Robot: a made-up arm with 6 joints. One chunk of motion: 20 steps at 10 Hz.
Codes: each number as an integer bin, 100 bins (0 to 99) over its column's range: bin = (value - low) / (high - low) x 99, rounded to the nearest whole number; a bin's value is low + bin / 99 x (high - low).
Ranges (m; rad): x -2..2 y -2..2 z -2..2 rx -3.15..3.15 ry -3.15..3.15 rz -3.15..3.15
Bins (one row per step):
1: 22 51 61 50 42 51
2: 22 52 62 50 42 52
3: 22 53 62 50 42 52
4: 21 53 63 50 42 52
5: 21 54 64 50 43 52
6: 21 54 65 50 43 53
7: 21 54 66 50 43 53
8: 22 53 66 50 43 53
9: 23 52 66 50 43 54
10: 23 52 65 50 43 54
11: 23 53 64 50 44 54
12: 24 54 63 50 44 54
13: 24 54 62 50 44 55
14: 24 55 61 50 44 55
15: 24 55 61 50 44 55
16: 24 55 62 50 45 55
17: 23 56 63 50 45 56
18: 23 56 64 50 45 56
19: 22 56 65 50 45 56
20: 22 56 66 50 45 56
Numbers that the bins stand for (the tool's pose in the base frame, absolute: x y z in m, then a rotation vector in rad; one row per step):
1: -1.1111 0.0606 0.4646 0.0318 -0.4773 0.0955
2: -1.1111 0.1010 0.5051 0.0318 -0.4773 0.1591
3: -1.1111 0.1414 0.5051 0.0318 -0.4773 0.1591
4: -1.1515 0.1414 0.5455 0.0318 -0.4773 0.1591
5: -1.1515 0.1818 0.5859 0.0318 -0.4136 0.1591
6: -1.1515 0.1818 0.6263 0.0318 -0.4136 0.2227
7: -1.1515 0.1818 0.6667 0.0318 -0.4136 0.2227
8: -1.1111 0.1414 0.6667 0.0318 -0.4136 0.2227
9: -1.0707 0.1010 0.6667 0.0318 -0.4136 0.2864
10: -1.0707 0.1010 0.6263 0.0318 -0.4136 0.2864
11: -1.0707 0.1414 0.5859 0.0318 -0.3500 0.2864
12: -1.0303 0.1818 0.5455 0.0318 -0.3500 0.2864
13: -1.0303 0.1818 0.5051 0.0318 -0.3500 0.3500
14: -1.0303 0.2222 0.4646 0.0318 -0.3500 0.3500
15: -1.0303 0.2222 0.4646 0.0318 -0.3500 0.3500
16: -1.0303 0.2222 0.5051 0.0318 -0.2864 0.3500
17: -1.0707 0.2626 0.5455 0.0318 -0.2864 0.4136
18: -1.0707 0.2626 0.5859 0.0318 -0.2864 0.4136
19: -1.1111 0.2626 0.6263 0.0318 -0.2864 0.4136
20: -1.1111 0.2626 0.6667 0.0318 -0.2864 0.4136

